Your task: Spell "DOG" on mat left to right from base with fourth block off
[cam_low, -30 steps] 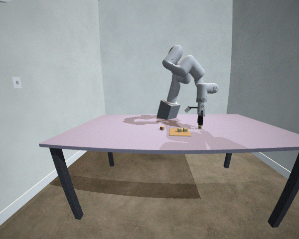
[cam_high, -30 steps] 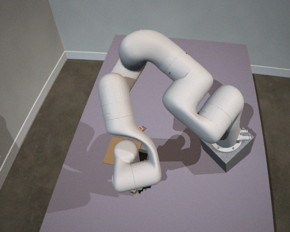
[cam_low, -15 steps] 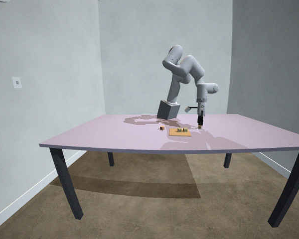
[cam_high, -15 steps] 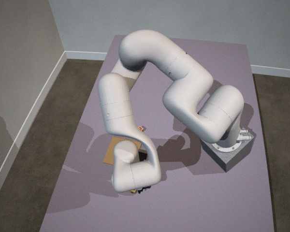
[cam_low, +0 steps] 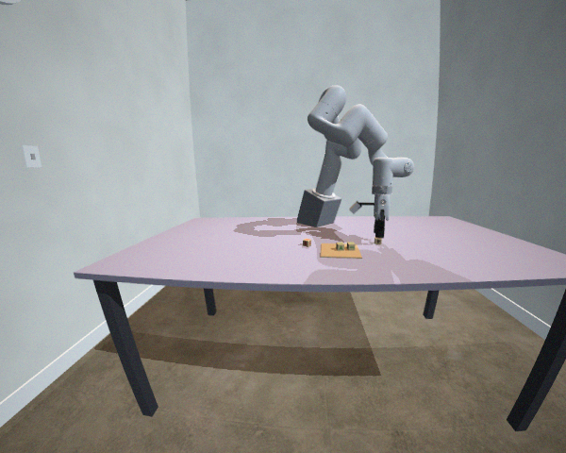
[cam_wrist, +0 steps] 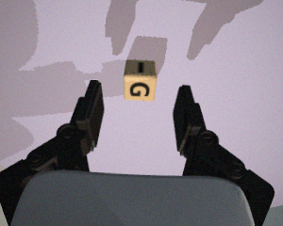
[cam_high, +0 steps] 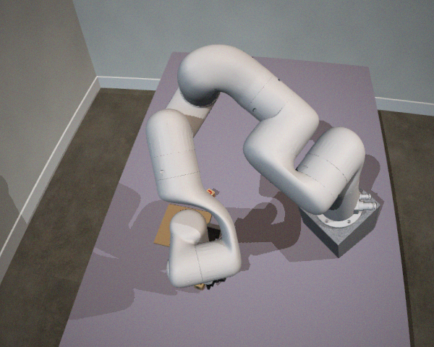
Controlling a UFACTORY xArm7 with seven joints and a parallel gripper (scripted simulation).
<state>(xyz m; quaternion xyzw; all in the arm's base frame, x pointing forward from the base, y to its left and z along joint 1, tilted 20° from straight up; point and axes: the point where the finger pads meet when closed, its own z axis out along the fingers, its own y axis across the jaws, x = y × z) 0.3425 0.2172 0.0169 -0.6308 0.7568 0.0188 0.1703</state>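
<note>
The G block is 40 mm below my hand. From my hand the other things lie so: mat 90 mm ahead, 160 mm to the right, 50 mm below; D block 90 mm ahead, 120 mm to the right, 30 mm below; O block 90 mm ahead, 160 mm to the right, 30 mm below.
</note>
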